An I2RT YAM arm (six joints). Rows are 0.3 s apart.
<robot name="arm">
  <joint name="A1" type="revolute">
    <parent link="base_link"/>
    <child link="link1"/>
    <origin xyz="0 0 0.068" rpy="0 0 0"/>
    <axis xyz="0 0 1"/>
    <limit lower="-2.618" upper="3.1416"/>
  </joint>
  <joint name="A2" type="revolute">
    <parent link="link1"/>
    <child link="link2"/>
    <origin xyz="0.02 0.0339 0.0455" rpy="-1.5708 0 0"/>
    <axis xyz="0 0 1"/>
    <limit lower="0" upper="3.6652"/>
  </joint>
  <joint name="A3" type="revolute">
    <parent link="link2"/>
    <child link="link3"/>
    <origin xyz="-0.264 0 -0.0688" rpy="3.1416 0 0"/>
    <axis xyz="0 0 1"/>
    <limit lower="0" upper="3.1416"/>
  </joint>
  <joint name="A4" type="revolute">
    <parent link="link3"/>
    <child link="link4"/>
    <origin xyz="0.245 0.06 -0.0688" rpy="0 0 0"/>
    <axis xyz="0 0 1"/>
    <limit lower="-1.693" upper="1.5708"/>
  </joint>
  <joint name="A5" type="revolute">
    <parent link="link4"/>
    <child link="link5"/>
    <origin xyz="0.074 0.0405 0.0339" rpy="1.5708 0 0"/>
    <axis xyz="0 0 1"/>
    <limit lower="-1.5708" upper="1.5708"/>
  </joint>
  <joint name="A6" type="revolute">
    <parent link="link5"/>
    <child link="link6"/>
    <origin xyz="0.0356 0 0.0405" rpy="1.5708 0 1.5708"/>
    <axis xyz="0 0 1"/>
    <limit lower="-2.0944" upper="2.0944"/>
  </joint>
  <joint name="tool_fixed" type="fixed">
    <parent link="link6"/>
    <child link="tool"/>
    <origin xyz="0 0 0" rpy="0 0 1.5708"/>
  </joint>
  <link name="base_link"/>
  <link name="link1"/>
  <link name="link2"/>
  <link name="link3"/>
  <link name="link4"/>
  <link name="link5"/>
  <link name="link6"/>
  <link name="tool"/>
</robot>
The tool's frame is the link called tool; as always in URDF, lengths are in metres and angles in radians.
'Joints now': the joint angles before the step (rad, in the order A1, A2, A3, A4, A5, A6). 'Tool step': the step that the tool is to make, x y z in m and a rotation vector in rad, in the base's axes. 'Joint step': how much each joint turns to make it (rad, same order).
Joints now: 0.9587, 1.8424, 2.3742, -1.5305, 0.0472, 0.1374
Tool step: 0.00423, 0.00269, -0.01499, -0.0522, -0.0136, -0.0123
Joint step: -0.0014, -0.0204, -0.0978, 0.0434, 0.0407, -0.0125
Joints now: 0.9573, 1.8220, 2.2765, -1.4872, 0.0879, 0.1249
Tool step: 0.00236, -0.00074, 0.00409, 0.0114, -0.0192, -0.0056
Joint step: -0.0062, 0.0064, 0.0236, 0.0037, 0.0074, -0.0053
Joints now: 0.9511, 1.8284, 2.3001, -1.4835, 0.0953, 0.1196
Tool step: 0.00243, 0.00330, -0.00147, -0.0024, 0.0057, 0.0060
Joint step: -0.0008, 0.0182, 0.0186, -0.0054, -0.0064, -0.0041
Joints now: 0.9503, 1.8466, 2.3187, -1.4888, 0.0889, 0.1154
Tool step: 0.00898, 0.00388, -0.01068, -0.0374, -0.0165, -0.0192
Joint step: -0.0110, 0.0121, -0.0331, 0.0258, 0.0344, -0.0113
